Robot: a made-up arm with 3 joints.
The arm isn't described. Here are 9 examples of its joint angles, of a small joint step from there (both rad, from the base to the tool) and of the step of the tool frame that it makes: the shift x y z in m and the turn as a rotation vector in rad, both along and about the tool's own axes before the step.
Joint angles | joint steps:
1: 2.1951 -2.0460 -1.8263 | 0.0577 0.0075 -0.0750
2: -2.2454 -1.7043 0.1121 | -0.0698 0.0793 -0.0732
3: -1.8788 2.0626 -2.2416 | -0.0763 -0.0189 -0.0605
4: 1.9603 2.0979 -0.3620 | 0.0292 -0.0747 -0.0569
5: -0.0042 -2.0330 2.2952 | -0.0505 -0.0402 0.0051
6: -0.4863 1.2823 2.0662 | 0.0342 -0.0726 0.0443
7: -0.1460 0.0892 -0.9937 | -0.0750 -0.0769 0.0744
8: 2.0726 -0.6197 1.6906 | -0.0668 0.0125 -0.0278
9: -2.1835 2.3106 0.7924 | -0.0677 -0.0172 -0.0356
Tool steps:
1: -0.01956 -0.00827 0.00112 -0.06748 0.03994 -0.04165
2: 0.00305 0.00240 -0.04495 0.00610 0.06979 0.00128
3: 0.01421 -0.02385 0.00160 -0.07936 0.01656 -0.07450
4: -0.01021 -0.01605 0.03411 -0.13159 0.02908 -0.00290
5: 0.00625 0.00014 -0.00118 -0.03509 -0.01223 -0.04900
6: -0.00500 0.01628 -0.00518 -0.02830 -0.00655 -0.03357
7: -0.02661 -0.03448 0.00095 -0.00250 0.05902 -0.04628
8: -0.01699 -0.01176 0.01413 -0.01529 -0.05838 -0.03247
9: 0.03385 0.01847 0.01192 -0.05278 -0.00440 0.06756
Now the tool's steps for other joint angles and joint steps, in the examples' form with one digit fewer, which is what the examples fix.
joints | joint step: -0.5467 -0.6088 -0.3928 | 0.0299 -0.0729 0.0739
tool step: 0.0086 -0.0089 0.0288 0.0010 -0.0252 0.0161
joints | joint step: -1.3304 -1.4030 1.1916 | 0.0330 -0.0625 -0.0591
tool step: 0.0032 0.0245 0.0269 -0.1216 -0.0089 0.0318
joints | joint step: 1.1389 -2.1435 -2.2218 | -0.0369 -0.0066 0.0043
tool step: 0.0122 0.0011 0.0064 -0.0023 -0.0347 0.0125
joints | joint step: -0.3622 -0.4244 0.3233 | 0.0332 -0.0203 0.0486
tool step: 0.0118 0.0098 0.0046 0.0283 -0.0029 0.0331
